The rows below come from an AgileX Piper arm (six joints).
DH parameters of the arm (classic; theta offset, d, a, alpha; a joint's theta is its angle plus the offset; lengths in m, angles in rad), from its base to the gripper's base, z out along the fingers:
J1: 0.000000 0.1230 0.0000 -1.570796
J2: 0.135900 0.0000 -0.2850 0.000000
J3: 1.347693 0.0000 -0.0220 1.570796
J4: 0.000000 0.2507 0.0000 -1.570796
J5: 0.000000 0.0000 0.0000 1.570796
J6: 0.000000 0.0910 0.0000 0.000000
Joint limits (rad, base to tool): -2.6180..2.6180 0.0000..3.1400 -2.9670..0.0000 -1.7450..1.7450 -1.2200..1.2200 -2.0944..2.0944
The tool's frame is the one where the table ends.
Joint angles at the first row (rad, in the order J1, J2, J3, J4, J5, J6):
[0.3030 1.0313 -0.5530 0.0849 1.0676 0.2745]
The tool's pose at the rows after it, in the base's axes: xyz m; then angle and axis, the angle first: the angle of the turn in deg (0 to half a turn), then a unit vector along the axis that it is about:
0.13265, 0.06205, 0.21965, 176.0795, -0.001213, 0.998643, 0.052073
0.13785, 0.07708, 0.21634, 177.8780, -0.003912, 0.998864, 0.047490
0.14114, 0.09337, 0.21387, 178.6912, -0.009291, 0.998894, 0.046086
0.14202, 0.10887, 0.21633, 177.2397, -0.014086, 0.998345, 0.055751
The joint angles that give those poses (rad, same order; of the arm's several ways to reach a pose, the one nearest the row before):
[0.3941 1.0692 -0.5743 0.0801 1.0612 0.3562]
[0.4706 1.1329 -0.6000 0.0785 1.0504 0.4263]
[0.5482 1.1864 -0.6255 0.0785 1.0314 0.4915]
[0.6215 1.2086 -0.6508 0.0761 0.9981 0.5553]

